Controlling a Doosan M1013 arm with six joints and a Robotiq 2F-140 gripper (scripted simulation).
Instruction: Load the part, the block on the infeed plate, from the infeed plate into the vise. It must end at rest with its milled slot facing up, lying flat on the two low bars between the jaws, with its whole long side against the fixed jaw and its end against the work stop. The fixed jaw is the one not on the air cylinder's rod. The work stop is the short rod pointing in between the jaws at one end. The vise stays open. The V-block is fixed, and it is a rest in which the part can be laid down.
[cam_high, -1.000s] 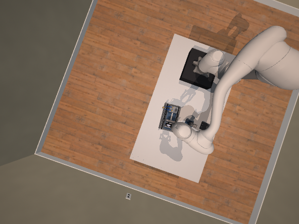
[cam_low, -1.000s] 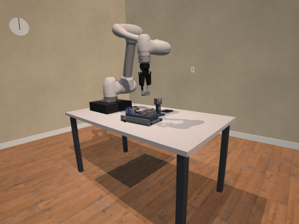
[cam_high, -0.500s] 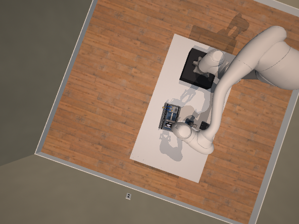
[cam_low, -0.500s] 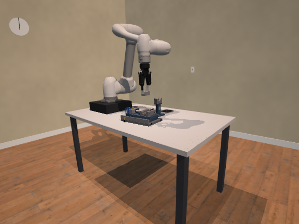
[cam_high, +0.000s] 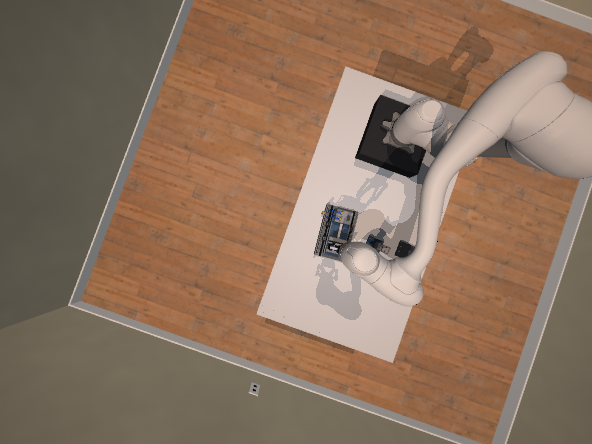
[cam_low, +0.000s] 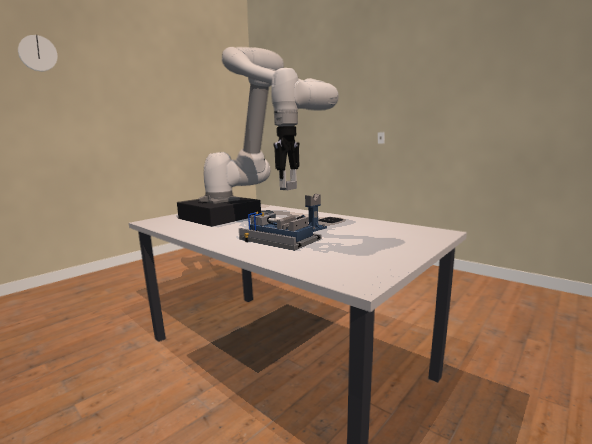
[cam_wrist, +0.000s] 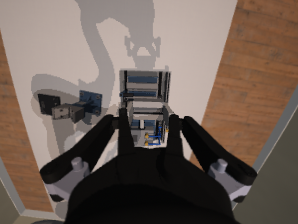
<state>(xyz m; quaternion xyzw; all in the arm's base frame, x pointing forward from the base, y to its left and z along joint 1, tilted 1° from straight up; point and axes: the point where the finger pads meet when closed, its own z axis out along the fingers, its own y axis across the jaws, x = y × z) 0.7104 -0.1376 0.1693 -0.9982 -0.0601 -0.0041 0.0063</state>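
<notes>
My hand is 22 cm above the vise base, 7 cm past it and 1 cm to the right of it. The rest, counted from my hand: part: 2 cm below.
</notes>
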